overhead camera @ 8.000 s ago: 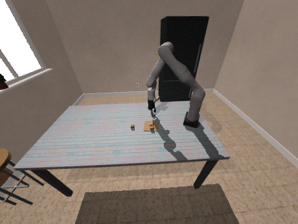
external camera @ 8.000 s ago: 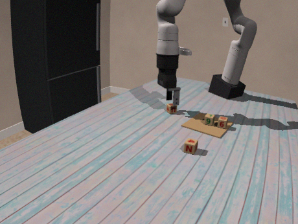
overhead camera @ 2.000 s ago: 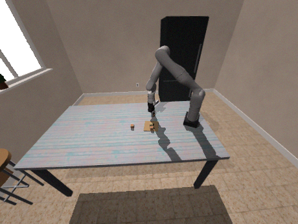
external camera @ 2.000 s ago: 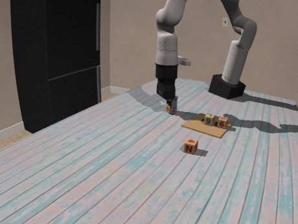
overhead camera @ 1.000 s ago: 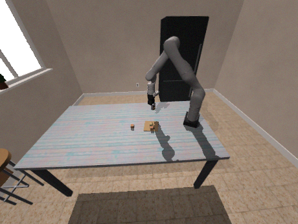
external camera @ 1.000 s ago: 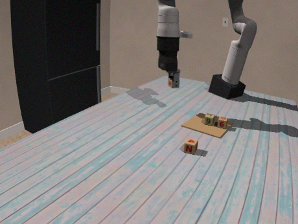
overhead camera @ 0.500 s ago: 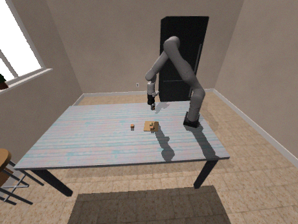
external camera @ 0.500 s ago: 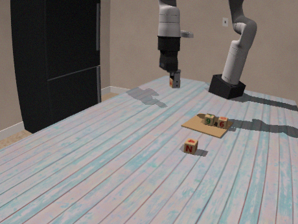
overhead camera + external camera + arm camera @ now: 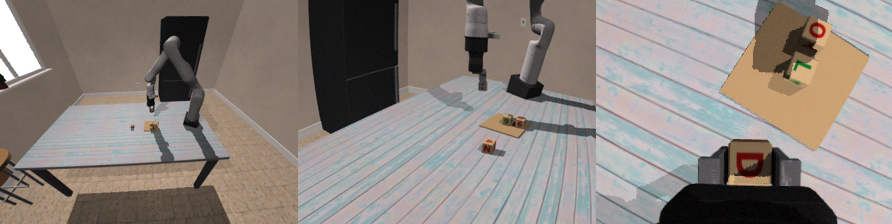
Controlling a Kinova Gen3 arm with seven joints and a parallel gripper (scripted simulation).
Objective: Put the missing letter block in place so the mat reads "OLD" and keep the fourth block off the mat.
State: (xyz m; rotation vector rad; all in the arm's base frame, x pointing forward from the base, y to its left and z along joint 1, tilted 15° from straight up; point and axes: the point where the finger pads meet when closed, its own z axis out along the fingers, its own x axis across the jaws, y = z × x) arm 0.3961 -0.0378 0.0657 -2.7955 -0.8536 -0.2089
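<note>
Now: hand 11 cm to the right of the green l block, 10 cm above it and 1 cm past it. Round my hand: tan mat (12 cm below, 11 cm to the left, 1 cm behind); red d block (right at my hand); red o block (15 cm to the left, 10 cm below, 2 cm behind).
</note>
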